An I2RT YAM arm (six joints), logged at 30 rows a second.
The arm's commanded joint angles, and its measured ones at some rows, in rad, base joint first. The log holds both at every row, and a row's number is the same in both.
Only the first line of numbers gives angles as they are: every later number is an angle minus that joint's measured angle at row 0.
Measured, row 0:
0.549 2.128 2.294 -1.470 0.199 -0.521
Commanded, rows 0 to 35:
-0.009 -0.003 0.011 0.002 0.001 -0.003
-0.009 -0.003 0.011 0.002 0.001 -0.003
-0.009 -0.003 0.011 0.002 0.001 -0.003
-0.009 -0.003 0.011 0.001 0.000 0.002
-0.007 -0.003 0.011 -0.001 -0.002 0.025
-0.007 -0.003 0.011 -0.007 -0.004 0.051
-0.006 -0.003 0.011 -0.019 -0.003 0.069
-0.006 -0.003 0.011 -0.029 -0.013 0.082
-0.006 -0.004 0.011 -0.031 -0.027 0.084
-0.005 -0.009 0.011 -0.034 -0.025 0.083
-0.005 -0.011 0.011 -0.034 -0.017 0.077
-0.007 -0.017 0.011 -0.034 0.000 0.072
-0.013 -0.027 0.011 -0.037 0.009 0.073
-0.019 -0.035 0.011 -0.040 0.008 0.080
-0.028 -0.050 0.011 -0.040 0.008 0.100
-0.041 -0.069 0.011 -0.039 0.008 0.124
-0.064 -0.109 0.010 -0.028 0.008 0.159
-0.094 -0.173 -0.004 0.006 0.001 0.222
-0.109 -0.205 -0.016 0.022 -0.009 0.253
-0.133 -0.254 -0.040 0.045 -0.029 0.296
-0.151 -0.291 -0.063 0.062 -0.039 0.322
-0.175 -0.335 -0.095 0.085 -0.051 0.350
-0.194 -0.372 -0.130 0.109 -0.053 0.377
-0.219 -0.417 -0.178 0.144 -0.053 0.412
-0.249 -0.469 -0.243 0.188 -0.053 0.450
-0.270 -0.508 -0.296 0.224 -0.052 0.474
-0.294 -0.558 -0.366 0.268 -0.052 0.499
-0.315 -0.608 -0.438 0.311 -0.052 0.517
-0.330 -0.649 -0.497 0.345 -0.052 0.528
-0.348 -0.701 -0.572 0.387 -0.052 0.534
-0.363 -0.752 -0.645 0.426 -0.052 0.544
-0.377 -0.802 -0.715 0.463 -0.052 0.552
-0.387 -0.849 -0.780 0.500 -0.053 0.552
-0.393 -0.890 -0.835 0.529 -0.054 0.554
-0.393 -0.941 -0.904 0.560 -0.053 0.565
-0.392 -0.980 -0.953 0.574 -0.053 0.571
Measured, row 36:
-0.388 -0.890 -0.831 0.547 -0.041 0.507
